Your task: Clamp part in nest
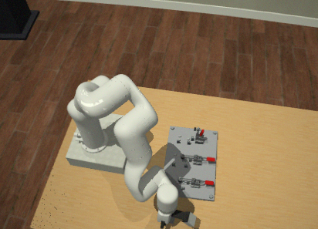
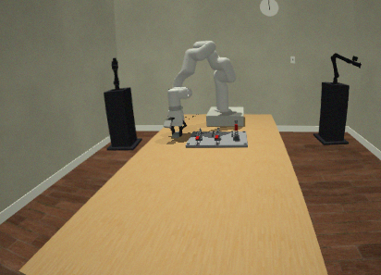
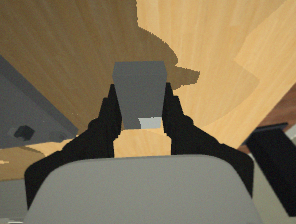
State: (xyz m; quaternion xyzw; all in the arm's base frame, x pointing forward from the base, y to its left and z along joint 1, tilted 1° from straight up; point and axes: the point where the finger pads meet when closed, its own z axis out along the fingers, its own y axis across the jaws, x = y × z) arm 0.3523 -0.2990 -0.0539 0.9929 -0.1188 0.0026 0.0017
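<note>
Right now the grey fixture plate is 90 mm ahead of my hand, 260 mm to the left of it and 10 mm below it. Round my hand: grey block part: 10 mm below.
</note>
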